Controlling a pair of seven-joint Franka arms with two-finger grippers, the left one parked.
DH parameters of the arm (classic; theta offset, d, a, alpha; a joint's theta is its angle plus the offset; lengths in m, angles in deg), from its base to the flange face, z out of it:
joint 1: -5.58 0.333 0 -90
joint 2: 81.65 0 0 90
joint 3: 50.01 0.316 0.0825 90
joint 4: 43.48 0 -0.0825 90
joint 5: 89.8 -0.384 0 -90
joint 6: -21.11 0 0.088 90
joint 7: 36.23 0.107 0 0
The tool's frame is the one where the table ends.
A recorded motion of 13 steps. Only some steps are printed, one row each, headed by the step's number.
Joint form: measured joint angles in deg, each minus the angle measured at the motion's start. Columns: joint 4, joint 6, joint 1, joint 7, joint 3, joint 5, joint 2.
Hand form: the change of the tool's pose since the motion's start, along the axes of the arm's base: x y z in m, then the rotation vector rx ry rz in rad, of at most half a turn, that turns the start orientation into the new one. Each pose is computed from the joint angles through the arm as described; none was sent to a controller.
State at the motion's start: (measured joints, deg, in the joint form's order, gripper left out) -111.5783 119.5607 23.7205 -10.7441 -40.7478 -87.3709 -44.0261
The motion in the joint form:
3: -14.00 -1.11 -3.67 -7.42 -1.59 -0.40 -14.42
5: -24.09 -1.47 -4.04 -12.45 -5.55 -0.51 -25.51
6: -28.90 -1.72 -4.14 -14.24 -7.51 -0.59 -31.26
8: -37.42 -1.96 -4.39 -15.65 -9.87 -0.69 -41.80
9: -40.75 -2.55 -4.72 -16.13 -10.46 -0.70 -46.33
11: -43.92 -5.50 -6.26 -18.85 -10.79 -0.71 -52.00
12: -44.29 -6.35 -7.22 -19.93 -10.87 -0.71 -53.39
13: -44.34 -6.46 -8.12 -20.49 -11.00 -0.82 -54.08
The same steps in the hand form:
3: -0.0358 -0.0676 0.0579 -0.0250 0.0006 0.0576
5: -0.0719 -0.1209 0.0977 -0.0469 -0.0154 0.0772
6: -0.0937 -0.1473 0.1181 -0.0491 -0.0271 0.0727
8: -0.1400 -0.1848 0.1505 -0.0415 -0.0558 0.0504
9: -0.1621 -0.1987 0.1633 -0.0365 -0.0652 0.0422
11: -0.1924 -0.2218 0.1815 -0.0307 -0.0553 0.0560
12: -0.1990 -0.2319 0.1886 -0.0279 -0.0575 0.0562
13: -0.2011 -0.2406 0.1936 -0.0234 -0.0658 0.0476

